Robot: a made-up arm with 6 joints.
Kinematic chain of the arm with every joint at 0, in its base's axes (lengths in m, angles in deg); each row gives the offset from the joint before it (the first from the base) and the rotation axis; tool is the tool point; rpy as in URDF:
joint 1: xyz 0 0 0.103 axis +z
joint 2: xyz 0 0 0 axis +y
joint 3: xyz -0.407 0 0.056 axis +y
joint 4: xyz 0.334 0 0.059 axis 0.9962 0 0.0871
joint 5: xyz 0 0 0 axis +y
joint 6: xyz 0.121 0 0.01 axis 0.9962 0 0.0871
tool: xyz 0 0 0 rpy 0 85 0
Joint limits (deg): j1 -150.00..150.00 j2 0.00..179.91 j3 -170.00..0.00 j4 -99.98..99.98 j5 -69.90..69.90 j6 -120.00..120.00
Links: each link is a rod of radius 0.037 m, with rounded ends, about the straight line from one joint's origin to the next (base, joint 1, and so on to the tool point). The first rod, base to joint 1, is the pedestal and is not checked.
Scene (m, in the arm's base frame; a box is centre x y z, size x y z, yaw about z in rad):
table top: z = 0
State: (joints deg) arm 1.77 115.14 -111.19 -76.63 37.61 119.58
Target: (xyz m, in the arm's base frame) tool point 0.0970 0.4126 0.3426
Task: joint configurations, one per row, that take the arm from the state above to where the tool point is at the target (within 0.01 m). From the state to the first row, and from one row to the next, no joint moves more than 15 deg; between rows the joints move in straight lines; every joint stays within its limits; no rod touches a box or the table.
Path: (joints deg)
1: 15.70 110.08 -102.23 -73.99 37.40 119.58
2: 29.63 105.02 -93.27 -71.36 37.19 119.58
3: 43.56 99.96 -84.30 -68.72 36.99 119.58
4: 57.49 94.89 -75.34 -66.08 36.78 119.58
5: 71.42 89.83 -66.38 -63.45 36.57 119.58
6: 85.35 84.77 -57.42 -60.81 36.36 119.58

